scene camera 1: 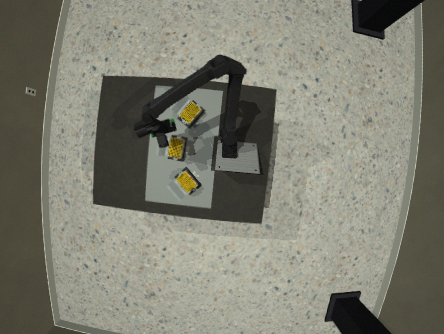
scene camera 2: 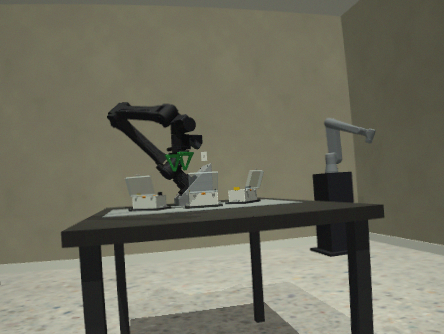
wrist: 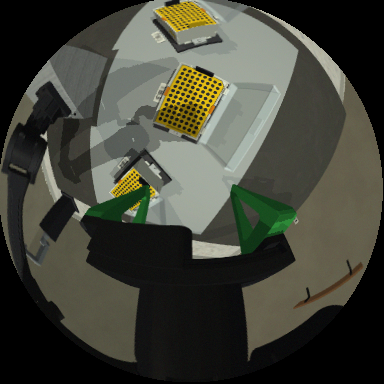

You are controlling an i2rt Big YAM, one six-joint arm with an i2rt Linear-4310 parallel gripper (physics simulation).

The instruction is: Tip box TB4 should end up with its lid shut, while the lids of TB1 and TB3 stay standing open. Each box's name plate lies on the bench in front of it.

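Frame: origin at the arm's base, x ahead, y left, z up, level; centimetres.
Seen in the pictures: gripper, between the fingertips: (scene camera 2: 179, 170) (wrist: 189, 188); arm's base, origin of its link: (scene camera 1: 229, 150) (scene camera 2: 188, 185).
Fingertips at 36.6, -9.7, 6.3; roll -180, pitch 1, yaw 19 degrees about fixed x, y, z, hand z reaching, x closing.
Observation:
Offsets run from my fingertips to a thing's middle, as dx, dy, dz. "spot": to the spot under its first point. Level surfaces: height alone.
Three white tip boxes with yellow racks stand in a row with lids open. The middle box @(-3.6, +9.9, -9.3) (scene camera 1: 176, 148) (scene camera 2: 203, 198) (wrist: 190, 102) has its clear lid @(spot: +4.3, +10.6, -4.7) (scene camera 2: 207, 180) (wrist: 241, 127) raised. One end box @(-12.1, -11.7, -12.5) (scene camera 1: 190, 112) (scene camera 2: 148, 202) (wrist: 133, 190) has its lid @(spot: -4.4, -16.3, -5.1) (scene camera 2: 140, 185) standing open; a finger partly covers this box in the wrist view. The other end box @(-12.5, +29.9, -12.5) (scene camera 1: 187, 181) (scene camera 2: 242, 195) (wrist: 187, 22) also has its lid (scene camera 2: 254, 178) up. Name plates @(spot: -10.2, +10.4, -15.6) (wrist: 160, 93) @(spot: -16.3, +26.2, -15.6) (wrist: 158, 36) @(spot: -16.4, -8.0, -15.6) (wrist: 123, 161) lie beside the boxes; their lettering is unreadable. My gripper (scene camera 1: 162, 128) (scene camera 2: 180, 167) (wrist: 189, 188) is open and empty, above the bench between the middle and first end box.
The boxes stand on a pale mat @(dz -15.8) (scene camera 1: 160, 192) (wrist: 280, 60) on the dark bench (scene camera 1: 120, 175) (scene camera 2: 225, 223). My arm's metal base plate (scene camera 1: 245, 164) (wrist: 80, 75) is beside the mat. A grey arm (scene camera 2: 333, 142) stands on a black pedestal (scene camera 2: 332, 205) beyond the bench.

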